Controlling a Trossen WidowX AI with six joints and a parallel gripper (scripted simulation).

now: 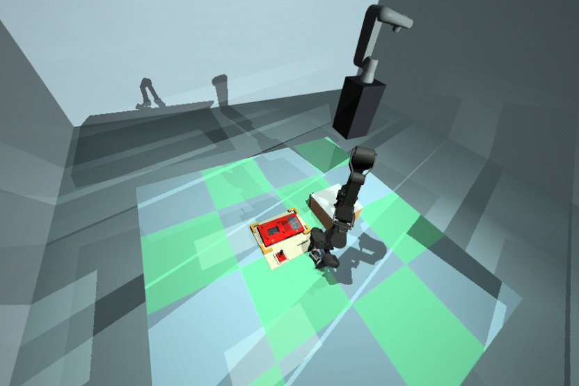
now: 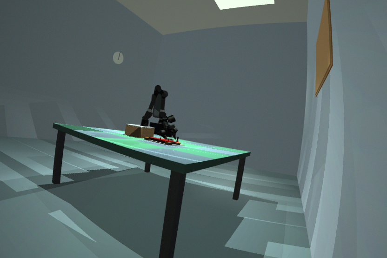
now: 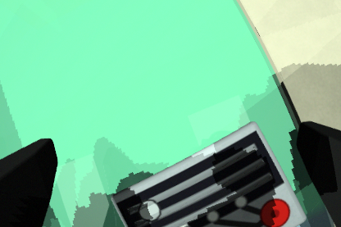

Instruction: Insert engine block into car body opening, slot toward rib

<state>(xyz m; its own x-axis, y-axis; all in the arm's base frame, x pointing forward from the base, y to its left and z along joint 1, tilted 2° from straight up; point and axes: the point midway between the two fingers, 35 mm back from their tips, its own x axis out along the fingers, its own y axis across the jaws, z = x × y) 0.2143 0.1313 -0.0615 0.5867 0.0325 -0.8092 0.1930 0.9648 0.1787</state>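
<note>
Right now my gripper tip is 2 cm past the engine block. Round my gripper tip: beige board (7 cm ahead, 17 cm to the right).
</note>
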